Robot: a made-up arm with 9 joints. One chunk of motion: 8 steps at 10 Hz.
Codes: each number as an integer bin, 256 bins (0 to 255) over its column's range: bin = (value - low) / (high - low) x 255, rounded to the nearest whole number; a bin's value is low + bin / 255 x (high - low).
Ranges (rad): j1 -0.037..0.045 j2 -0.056..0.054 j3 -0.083..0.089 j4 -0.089..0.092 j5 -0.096..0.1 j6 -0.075..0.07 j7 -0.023..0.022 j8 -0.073..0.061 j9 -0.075..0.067
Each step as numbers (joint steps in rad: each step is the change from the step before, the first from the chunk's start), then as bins.
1 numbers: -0.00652 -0.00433 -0.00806 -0.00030 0.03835 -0.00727 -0.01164 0.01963 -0.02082
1 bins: 95 120 111 125 175 119 64 176 97
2 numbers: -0.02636 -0.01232 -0.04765 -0.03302 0.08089 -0.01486 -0.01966 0.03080 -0.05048
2 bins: 33 101 52 79 230 106 19 198 44
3 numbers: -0.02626 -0.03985 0.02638 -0.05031 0.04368 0.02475 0.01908 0.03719 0.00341
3 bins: 33 37 162 55 182 175 238 210 141
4 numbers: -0.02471 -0.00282 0.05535 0.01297 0.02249 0.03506 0.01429 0.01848 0.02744
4 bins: 38 123 205 144 154 194 211 174 184
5 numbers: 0.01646 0.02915 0.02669 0.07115 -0.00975 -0.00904 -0.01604 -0.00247 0.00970
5 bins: 166 197 163 226 112 116 39 134 152
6 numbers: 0.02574 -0.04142 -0.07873 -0.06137 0.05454 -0.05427 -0.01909 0.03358 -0.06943
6 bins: 195 34 6 39 196 36 22 203 10
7 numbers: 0.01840 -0.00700 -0.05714 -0.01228 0.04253 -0.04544 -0.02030 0.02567 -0.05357
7 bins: 172 114 38 108 180 52 15 188 38
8 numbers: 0.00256 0.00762 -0.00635 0.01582 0.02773 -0.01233 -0.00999 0.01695 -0.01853
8 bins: 123 147 114 148 161 110 74 171 101
